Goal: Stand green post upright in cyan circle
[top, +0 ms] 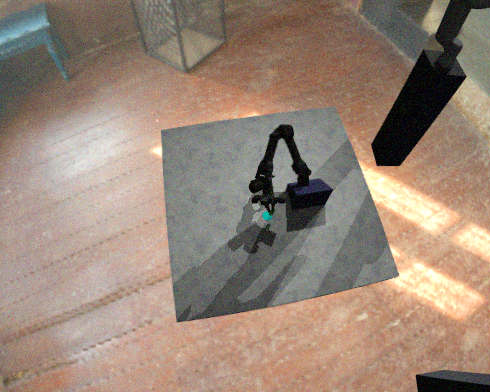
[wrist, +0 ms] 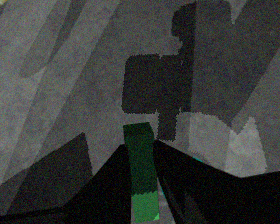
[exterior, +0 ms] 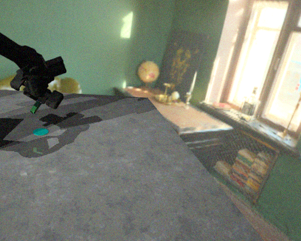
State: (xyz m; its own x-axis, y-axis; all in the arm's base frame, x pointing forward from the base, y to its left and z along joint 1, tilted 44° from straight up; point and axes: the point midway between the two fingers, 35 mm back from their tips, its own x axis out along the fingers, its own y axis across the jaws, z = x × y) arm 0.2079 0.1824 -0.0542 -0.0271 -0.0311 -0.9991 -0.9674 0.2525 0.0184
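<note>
Right now my gripper tip is 10 mm to the left of the green post, 10 mm past it and 10 mm above it. Round my gripper tip: cyan circle 120 mm below, 30 mm to the right, 10 mm ahead.
</note>
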